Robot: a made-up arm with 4 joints.
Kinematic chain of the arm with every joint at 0, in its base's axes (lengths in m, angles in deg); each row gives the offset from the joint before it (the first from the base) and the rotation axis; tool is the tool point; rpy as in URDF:
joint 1: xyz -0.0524 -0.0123 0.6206 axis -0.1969 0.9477 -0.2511
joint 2: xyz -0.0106 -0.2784 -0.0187 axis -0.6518 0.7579 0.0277
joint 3: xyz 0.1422 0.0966 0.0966 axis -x
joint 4: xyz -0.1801 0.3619 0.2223 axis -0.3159 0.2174 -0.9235
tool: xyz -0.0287 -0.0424 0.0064 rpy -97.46 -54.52 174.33
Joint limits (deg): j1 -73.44..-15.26 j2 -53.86..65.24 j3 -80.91..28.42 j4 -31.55..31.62
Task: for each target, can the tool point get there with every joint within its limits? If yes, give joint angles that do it. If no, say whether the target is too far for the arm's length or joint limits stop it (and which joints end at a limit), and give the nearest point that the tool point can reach.
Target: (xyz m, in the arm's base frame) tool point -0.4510 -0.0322 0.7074
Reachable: yes | joints -45.74 -34.71 13.49 25.73
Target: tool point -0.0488 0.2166 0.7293
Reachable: yes | joints -30.07 49.93 -8.14 -14.23
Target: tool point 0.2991 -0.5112 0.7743
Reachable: no: joint limits stop it (at a limit: joint 1, joint 3, joint 4) | nearest point 0.1098 -0.1096 0.9677 | short by 0.484 m
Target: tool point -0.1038 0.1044 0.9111
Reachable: yes | joints -48.51 54.98 -42.13 4.72
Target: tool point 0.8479 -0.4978 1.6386
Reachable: no: too far | nearest point 0.0880 -0.1027 1.0177 | short by 1.058 m
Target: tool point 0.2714 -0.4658 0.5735
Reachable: no: joint limits stop it (at a limit: joint 1, joint 2, joint 3, joint 4) | nearest point -0.0940 -0.6210 0.3840 | short by 0.440 m
